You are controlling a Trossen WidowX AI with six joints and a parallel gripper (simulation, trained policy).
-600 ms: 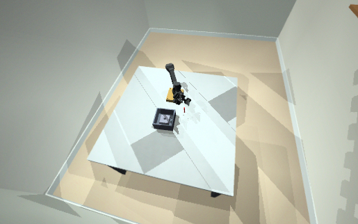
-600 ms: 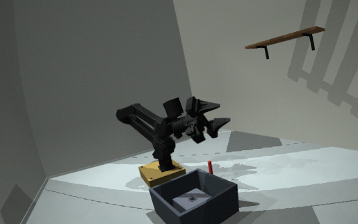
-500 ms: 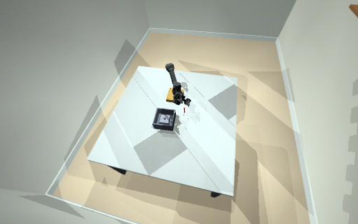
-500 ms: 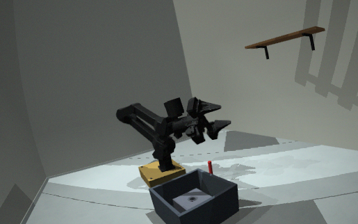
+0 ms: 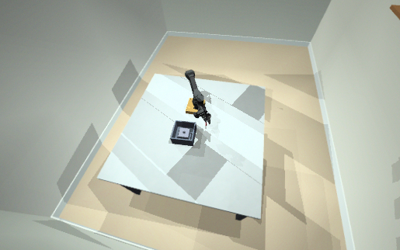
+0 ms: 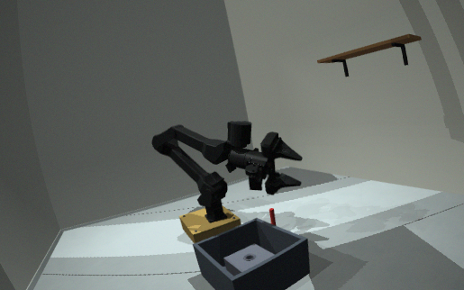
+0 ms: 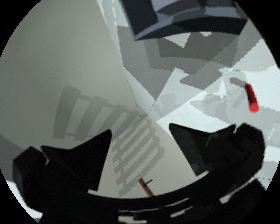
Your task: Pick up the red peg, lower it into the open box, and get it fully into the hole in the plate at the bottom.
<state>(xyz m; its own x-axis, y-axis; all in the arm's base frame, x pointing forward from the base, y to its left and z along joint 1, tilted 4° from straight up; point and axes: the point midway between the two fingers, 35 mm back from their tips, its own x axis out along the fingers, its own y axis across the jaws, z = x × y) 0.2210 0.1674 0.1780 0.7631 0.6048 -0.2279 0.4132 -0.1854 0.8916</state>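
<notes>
The red peg is 100 mm behind my gripper tip, 50 mm to the right of it and 160 mm below it. From my gripper tip the other things lie so: dark box: 60 mm ahead, 200 mm to the right, 170 mm below; light grey plate: 60 mm ahead, 200 mm to the right, 150 mm below.
</notes>
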